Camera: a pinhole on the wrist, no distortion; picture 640 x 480 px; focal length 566.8 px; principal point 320.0 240.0 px. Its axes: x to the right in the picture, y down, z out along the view. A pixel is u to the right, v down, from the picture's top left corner.
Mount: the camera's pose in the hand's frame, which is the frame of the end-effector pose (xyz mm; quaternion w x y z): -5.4 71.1 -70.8 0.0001 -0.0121 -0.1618 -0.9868
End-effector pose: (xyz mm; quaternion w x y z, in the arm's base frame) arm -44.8 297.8 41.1 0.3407 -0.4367 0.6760 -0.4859
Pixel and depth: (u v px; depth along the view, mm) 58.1 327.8 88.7
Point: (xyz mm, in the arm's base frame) -67.0 269.6 -47.5
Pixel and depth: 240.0 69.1 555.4
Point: 170.7 134.7 -468.6
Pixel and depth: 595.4 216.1 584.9
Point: 415.3 419.8 -360.9
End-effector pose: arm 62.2 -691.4 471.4 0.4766 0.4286 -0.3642 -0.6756
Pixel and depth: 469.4 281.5 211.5
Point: -12.5 -661.3 646.1
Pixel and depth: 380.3 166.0 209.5
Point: 10.0 -705.6 668.3
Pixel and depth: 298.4 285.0 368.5
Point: -153.7 -729.3 717.9
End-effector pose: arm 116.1 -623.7 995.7 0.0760 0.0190 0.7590 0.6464
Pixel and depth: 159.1 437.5 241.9
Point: 68.5 -424.1 1028.5
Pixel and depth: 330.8 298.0 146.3
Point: 123.7 -536.3 1087.0
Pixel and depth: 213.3 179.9 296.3
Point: 73.7 -390.2 1152.3
